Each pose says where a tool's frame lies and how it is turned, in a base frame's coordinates. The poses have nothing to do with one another.
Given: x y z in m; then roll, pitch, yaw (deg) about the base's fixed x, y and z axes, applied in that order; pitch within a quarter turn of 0, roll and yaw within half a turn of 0.
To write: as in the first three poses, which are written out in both.
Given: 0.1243 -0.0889 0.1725 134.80 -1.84 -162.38
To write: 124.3 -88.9 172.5 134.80 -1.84 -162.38
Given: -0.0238 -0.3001 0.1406 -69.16 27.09 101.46
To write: -23.8 -300.1 140.6 -69.16 27.09 101.46
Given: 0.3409 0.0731 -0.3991 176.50 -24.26 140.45
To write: 340.9 73.1 -399.1 176.50 -24.26 140.45
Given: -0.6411 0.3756 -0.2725 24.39 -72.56 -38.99
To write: -641.1 375.6 -272.5 24.39 -72.56 -38.99
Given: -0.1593 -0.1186 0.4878 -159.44 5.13 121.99
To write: -159.3 -118.6 487.8 -159.44 5.13 121.99
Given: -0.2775 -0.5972 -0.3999 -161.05 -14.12 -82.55
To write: -277.5 -597.2 -399.9 -161.05 -14.12 -82.55
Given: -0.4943 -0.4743 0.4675 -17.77 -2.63 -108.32
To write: -494.3 -474.3 467.5 -17.77 -2.63 -108.32
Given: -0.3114 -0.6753 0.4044 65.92 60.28 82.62
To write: -311.4 -675.3 404.4 65.92 60.28 82.62
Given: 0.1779 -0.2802 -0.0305 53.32 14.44 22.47
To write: 177.9 -280.2 -30.5 53.32 14.44 22.47
